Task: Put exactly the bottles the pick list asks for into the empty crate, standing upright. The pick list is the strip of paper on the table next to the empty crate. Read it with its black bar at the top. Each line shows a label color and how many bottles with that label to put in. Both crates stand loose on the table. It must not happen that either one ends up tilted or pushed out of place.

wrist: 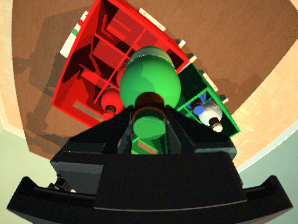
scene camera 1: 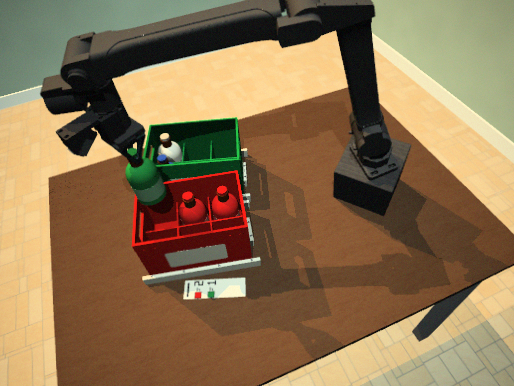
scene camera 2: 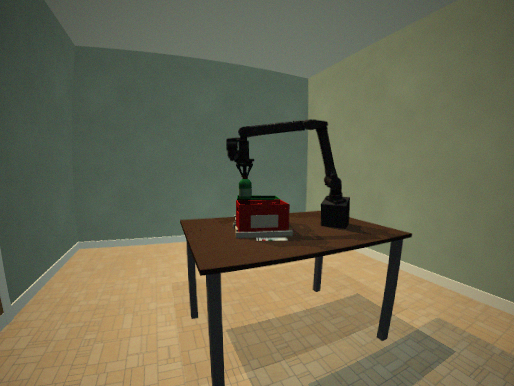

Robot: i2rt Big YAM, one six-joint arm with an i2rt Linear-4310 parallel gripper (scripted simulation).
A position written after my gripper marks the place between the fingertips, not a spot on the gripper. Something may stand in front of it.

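Observation:
My gripper (scene camera 1: 134,159) is visible, and the gripper also appears at (wrist: 149,110). A green bottle (scene camera 1: 144,178) is visible, and the bottle also appears at (wrist: 149,82). I see a green crate (scene camera 1: 194,137) as well.

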